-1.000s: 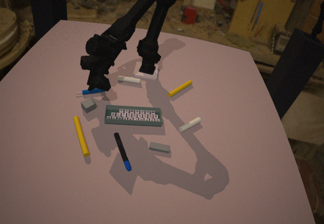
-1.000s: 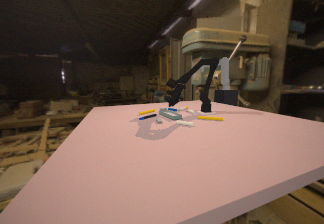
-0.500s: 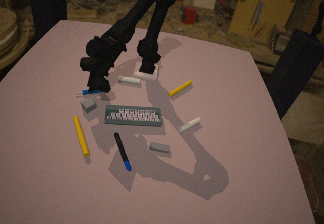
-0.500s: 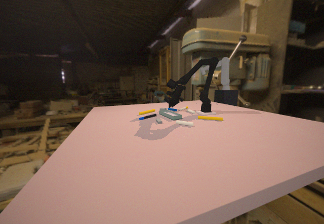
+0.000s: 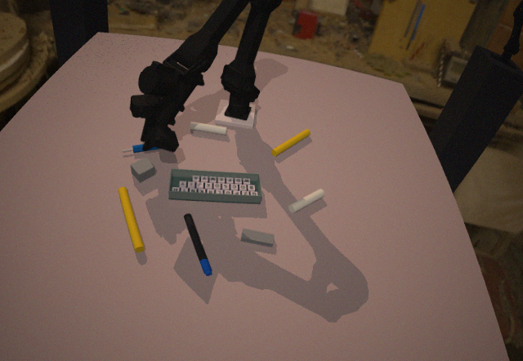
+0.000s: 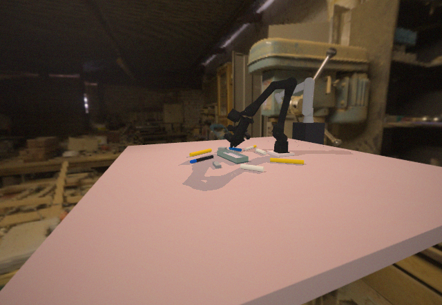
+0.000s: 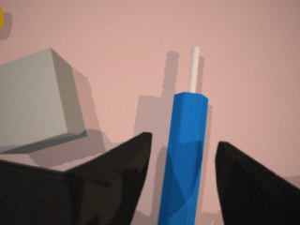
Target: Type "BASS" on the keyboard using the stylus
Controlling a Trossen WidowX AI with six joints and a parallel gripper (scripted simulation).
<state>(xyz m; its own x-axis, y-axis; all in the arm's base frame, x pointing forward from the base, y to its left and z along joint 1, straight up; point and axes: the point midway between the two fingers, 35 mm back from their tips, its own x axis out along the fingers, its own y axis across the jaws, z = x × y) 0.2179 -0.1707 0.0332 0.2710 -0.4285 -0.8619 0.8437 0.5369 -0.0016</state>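
The blue stylus lies 10 mm ahead of my gripper tip, 10 mm to the right of it and 10 mm below it. Also, from my gripper tip: yellow-and-white marker: 130 mm behind, 10 mm to the right, 10 mm below; then yellow rod: 200 mm ahead, 60 mm to the left, 10 mm below; then grey cube: 70 mm ahead, 30 mm to the left.
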